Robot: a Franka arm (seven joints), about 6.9 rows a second.
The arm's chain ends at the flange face. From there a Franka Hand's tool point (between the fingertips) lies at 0.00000 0.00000 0.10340 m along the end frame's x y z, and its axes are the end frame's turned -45 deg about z.
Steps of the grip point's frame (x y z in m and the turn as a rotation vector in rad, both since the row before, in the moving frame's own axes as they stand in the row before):
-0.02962 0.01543 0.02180 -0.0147 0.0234 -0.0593
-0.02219 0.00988 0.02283 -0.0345 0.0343 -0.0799
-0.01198 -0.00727 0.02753 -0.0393 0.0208 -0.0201
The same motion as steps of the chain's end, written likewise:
-0.01280 0.03257 0.02184 0.0062 0.0269 -0.0593
-0.01373 0.02286 0.02295 -0.0001 0.0486 -0.0799
-0.01802 0.00202 0.02763 -0.0131 0.0425 -0.0201

